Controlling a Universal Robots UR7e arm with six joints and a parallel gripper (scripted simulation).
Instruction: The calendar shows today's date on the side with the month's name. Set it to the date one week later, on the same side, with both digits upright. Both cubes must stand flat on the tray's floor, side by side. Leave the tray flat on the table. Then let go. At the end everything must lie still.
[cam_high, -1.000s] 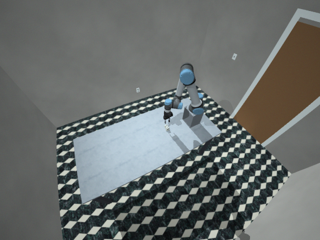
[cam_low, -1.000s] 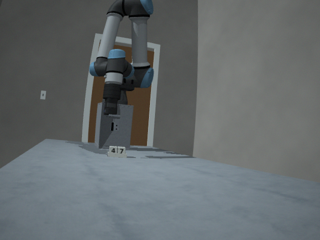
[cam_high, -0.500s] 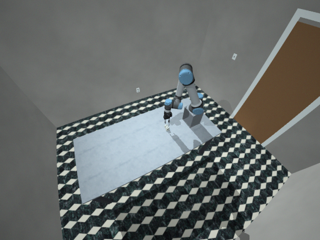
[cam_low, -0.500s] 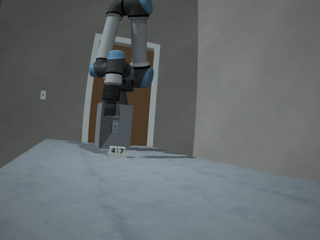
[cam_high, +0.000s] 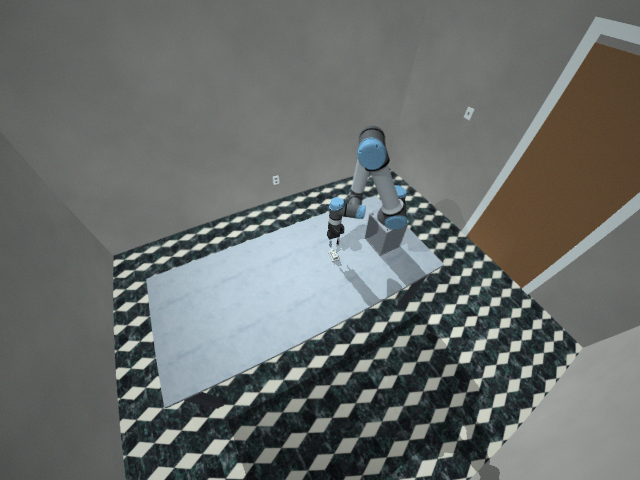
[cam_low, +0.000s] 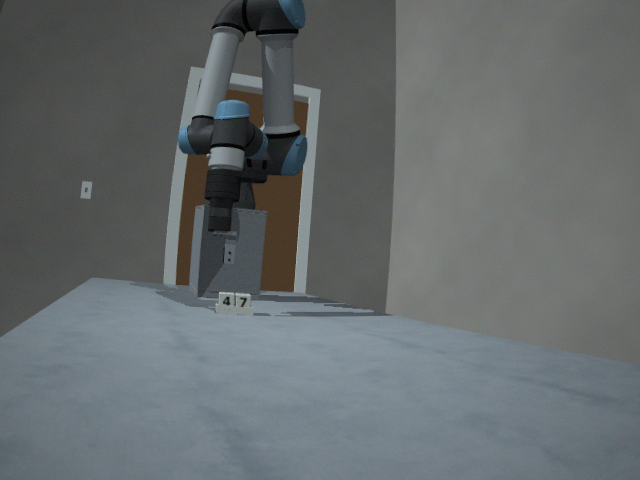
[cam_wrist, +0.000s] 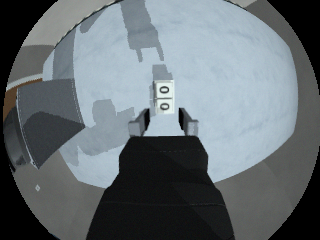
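Now: the white calendar tray 2 cm to the left of my hand and 11 cm below it.
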